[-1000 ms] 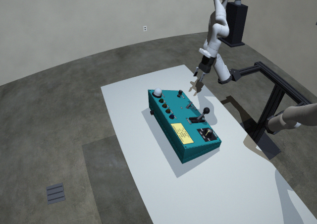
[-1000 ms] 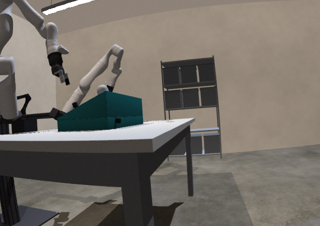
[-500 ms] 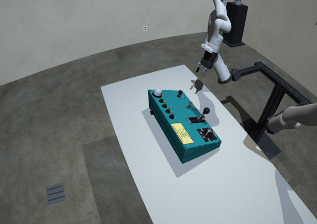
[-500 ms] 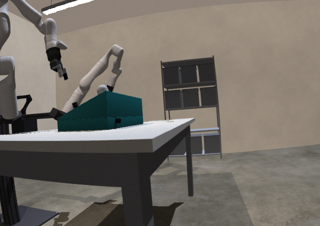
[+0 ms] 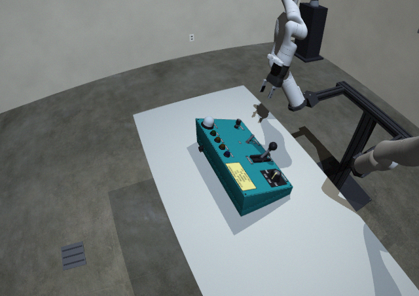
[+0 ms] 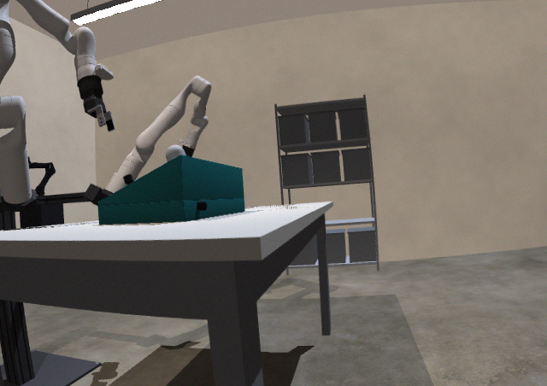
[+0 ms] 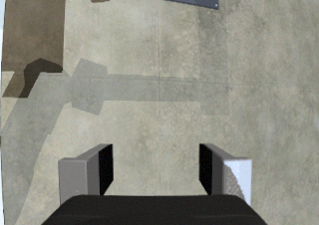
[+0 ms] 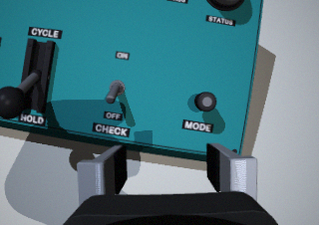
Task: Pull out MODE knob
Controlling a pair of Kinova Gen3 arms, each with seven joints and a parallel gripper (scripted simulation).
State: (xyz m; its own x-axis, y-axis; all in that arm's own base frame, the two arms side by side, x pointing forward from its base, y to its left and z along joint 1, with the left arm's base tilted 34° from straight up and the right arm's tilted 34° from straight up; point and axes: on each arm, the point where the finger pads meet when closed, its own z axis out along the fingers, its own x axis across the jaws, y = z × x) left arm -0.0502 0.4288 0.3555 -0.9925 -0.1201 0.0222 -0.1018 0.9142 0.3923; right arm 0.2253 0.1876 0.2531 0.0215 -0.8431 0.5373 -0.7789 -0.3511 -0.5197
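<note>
The black mode knob is 120 mm ahead of my right hand, 50 mm to the right of it and 210 mm below it. Also, from my right hand: ball-topped lever 110 mm ahead, 190 mm to the left, 190 mm below; then program selector 140 mm ahead, 310 mm to the left, 210 mm below; then toggle switch 120 mm ahead, 70 mm to the left, 200 mm below.
</note>
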